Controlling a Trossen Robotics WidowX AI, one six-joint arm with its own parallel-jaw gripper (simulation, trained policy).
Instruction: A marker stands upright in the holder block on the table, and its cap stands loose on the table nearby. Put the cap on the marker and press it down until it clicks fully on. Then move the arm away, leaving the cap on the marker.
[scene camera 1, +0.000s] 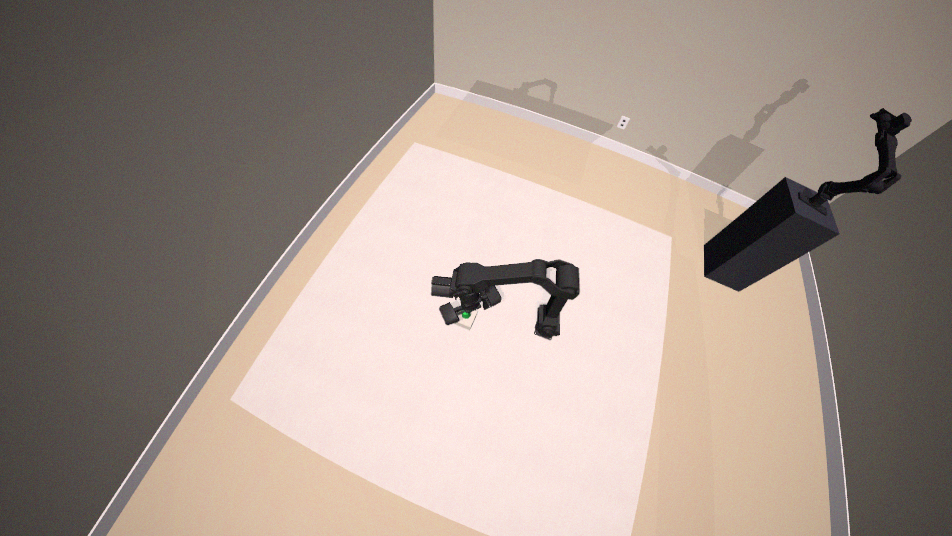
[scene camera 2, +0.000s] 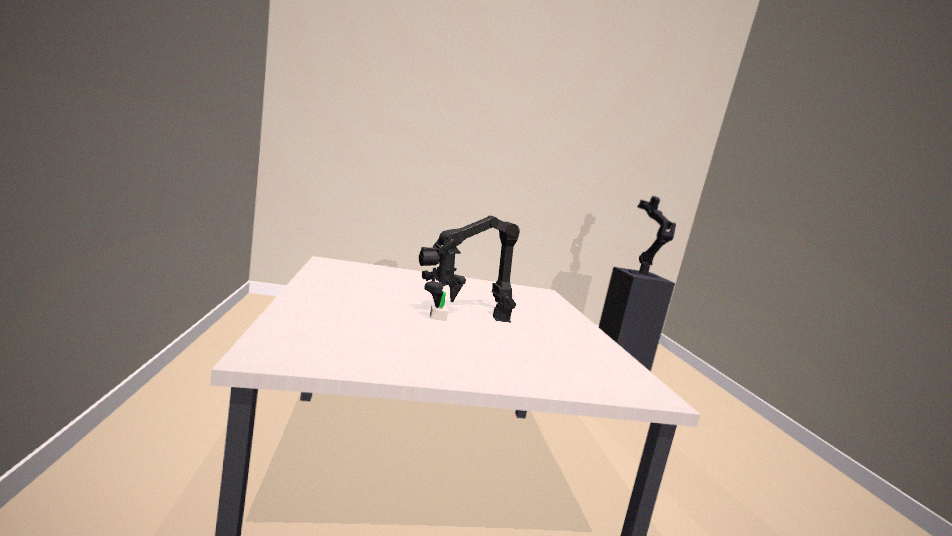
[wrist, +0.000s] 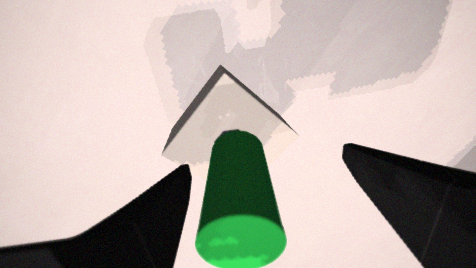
The gripper shows in scene camera 1, in scene camera 2 (444, 304) and in the wrist view. One and the same spot on the gripper: (wrist: 421, 201) is (scene camera 1: 484, 302).
